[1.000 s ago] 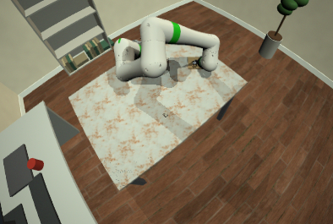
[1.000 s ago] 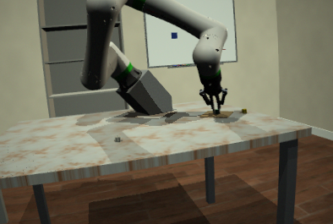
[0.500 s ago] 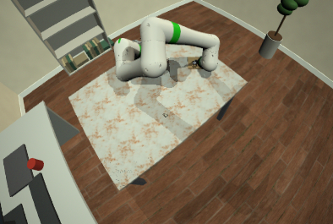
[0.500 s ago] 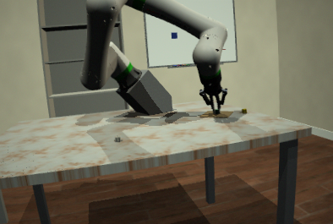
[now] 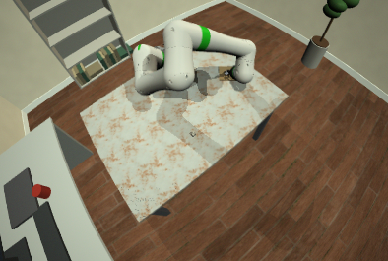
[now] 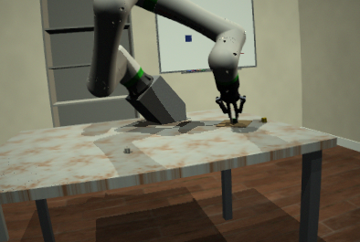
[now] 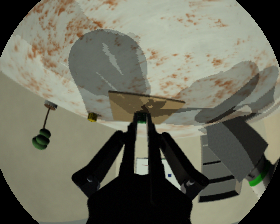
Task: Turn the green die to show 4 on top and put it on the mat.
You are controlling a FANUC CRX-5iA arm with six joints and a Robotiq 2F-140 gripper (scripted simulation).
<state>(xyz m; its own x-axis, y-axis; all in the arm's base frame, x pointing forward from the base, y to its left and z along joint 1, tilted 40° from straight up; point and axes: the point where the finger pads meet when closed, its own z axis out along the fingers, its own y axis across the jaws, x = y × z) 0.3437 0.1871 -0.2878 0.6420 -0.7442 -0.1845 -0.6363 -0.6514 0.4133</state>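
The green die is 2 cm to the left of my hand, 2 cm below it and 2 cm behind it. From my hand the other things lie so: tan mat 4 cm below, 2 cm to the left, 2 cm behind; grey die 52 cm to the right, 13 cm ahead, 3 cm below; yellow die 14 cm to the left, 5 cm ahead, 3 cm below.
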